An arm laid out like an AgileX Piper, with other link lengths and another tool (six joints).
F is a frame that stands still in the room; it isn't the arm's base.
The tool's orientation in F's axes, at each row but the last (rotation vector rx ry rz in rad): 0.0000, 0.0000, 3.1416; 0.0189, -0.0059, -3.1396; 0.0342, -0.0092, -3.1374; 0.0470, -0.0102, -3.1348; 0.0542, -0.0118, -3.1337; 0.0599, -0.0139, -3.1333
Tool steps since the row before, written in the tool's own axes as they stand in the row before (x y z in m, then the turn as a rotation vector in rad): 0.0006, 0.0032, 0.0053, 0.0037, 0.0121, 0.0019; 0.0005, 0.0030, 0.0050, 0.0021, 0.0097, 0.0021; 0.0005, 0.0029, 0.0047, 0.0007, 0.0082, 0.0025; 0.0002, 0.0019, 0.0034, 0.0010, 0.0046, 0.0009; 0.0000, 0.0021, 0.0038, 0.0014, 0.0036, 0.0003; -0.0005, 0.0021, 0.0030, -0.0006, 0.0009, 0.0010
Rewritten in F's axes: -0.0006, -0.0032, 0.0053, -0.0037, -0.0121, 0.0019; -0.0006, -0.0030, 0.0050, -0.0021, -0.0097, 0.0021; -0.0006, -0.0029, 0.0047, -0.0007, -0.0082, 0.0025; -0.0003, -0.0019, 0.0034, -0.0010, -0.0046, 0.0009; -0.0001, -0.0021, 0.0038, -0.0014, -0.0036, 0.0003; 0.0004, -0.0021, 0.0030, 0.0006, -0.0009, 0.0010
